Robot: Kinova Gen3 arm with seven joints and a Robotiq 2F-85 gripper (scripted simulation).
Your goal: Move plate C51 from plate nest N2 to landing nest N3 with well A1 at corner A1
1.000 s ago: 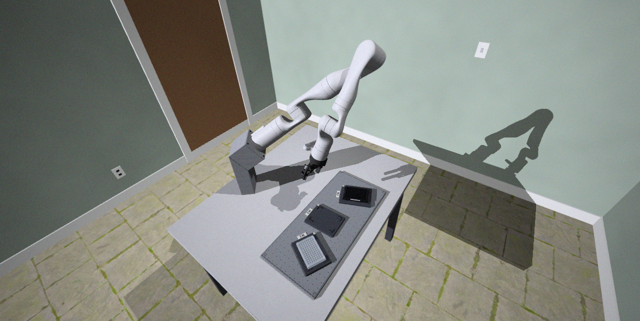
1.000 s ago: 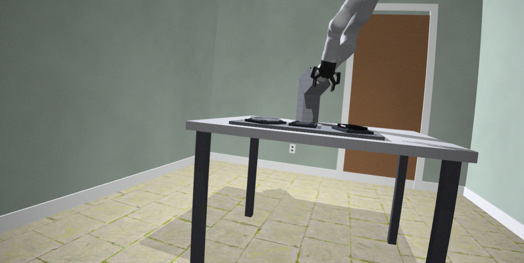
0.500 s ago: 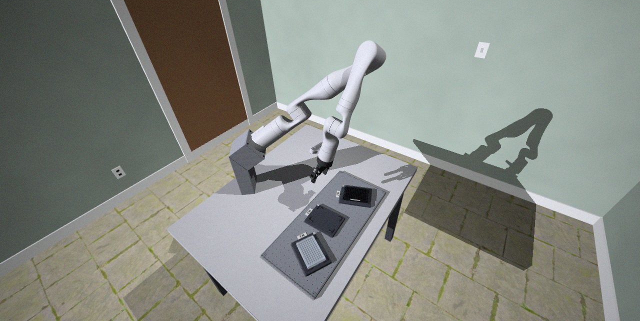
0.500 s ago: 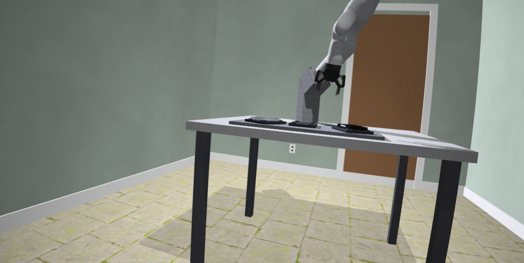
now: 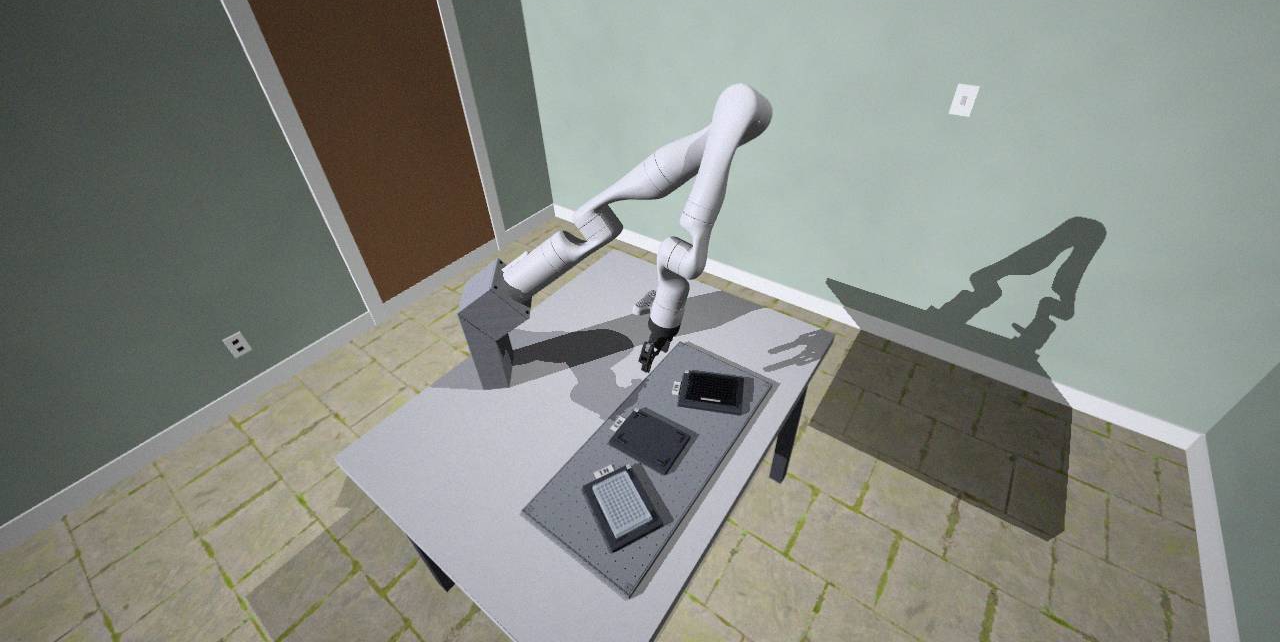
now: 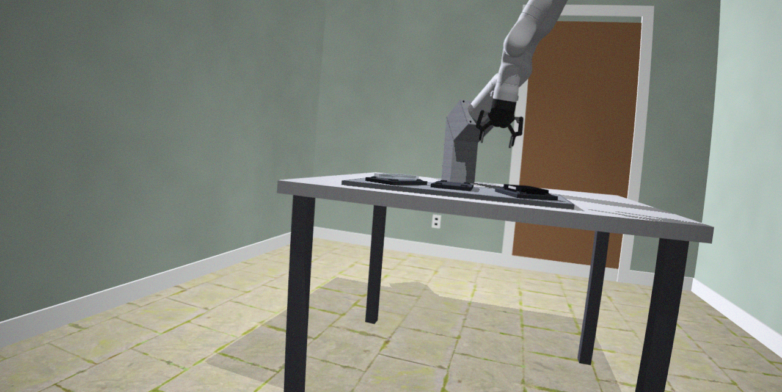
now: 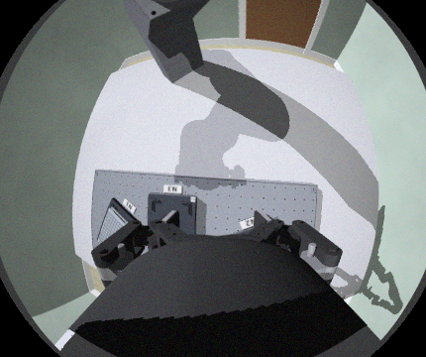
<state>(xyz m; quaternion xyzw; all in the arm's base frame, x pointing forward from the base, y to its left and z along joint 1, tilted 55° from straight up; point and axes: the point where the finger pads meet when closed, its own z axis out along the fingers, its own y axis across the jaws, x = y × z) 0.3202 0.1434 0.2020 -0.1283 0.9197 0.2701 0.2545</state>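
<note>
My gripper is now 6 cm short of the plate nest N2, 14 cm to the right of it and 15 cm above it. Also, from my hand: N2 tag: 7 cm to the left, 15 cm below; N3 tag: 2 cm ahead, 13 cm to the right, 15 cm below; landing nest N3: 11 cm ahead, 8 cm to the right, 15 cm below.
</note>
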